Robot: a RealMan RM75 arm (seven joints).
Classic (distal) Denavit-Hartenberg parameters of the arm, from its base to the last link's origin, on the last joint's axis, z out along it. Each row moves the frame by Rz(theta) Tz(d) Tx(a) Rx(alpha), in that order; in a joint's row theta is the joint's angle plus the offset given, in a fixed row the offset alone. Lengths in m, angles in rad.
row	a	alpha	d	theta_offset
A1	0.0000	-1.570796	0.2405	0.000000
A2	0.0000	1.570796	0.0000	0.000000
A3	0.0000	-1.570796	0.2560	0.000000
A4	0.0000	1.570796	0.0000	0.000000
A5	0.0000	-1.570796	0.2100	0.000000
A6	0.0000	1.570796	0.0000	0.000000
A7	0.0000	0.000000	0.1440	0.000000
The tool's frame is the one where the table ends.
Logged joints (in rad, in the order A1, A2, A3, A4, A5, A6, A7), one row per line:
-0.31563 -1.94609 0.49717 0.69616 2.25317 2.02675 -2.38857
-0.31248 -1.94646 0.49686 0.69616 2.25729 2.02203 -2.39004
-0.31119 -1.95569 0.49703 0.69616 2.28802 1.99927 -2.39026
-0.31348 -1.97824 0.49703 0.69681 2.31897 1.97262 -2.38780
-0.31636 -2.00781 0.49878 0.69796 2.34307 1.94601 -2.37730
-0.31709 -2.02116 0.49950 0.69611 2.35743 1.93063 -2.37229
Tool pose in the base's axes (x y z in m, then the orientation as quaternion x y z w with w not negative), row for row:
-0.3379 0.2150 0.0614 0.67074 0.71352 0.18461 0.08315
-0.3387 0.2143 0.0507 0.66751 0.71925 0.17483 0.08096
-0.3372 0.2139 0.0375 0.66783 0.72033 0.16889 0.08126
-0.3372 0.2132 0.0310 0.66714 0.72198 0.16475 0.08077
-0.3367 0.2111 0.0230 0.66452 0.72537 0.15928 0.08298
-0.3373 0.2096 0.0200 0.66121 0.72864 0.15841 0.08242
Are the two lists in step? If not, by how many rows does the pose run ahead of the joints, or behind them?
The pose runs 2 rows ahead of the joints: the pose in row i belongs to the joints in row i + 2.
